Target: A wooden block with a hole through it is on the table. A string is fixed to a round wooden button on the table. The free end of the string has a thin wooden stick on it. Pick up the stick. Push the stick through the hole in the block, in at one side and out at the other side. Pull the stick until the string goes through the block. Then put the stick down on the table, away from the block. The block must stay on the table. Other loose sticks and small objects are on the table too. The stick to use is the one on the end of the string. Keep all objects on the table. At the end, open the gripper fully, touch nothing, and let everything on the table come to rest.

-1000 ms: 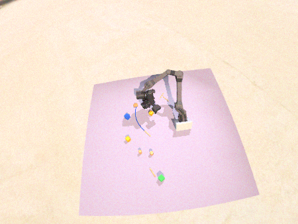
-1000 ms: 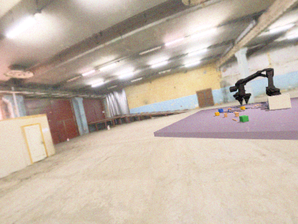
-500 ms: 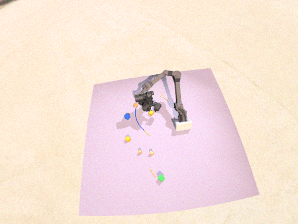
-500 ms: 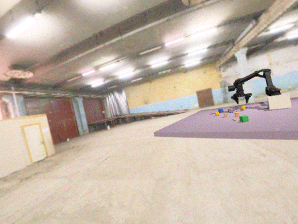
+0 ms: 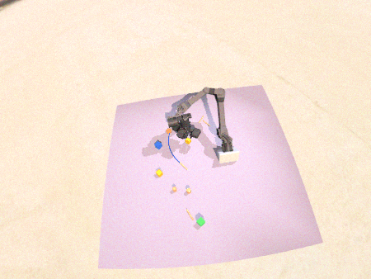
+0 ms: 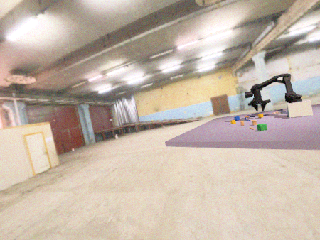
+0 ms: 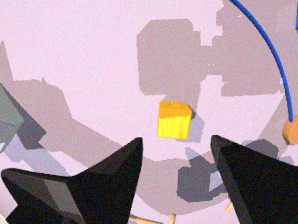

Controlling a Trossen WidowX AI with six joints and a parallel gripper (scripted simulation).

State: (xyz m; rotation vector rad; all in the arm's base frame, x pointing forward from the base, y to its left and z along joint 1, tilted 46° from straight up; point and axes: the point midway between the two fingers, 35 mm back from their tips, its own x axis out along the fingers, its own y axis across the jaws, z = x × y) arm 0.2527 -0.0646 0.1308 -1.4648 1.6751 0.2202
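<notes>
My gripper tip is 50 mm above the yellow cube. From my gripper tip the other things lie so: thin wooden stick (50 mm ahead, 180 mm to the left, 60 mm below); then blue cube (210 mm ahead, 20 mm to the left, 40 mm below); then round wooden button (140 mm ahead, 110 mm to the right, 50 mm below).
</notes>
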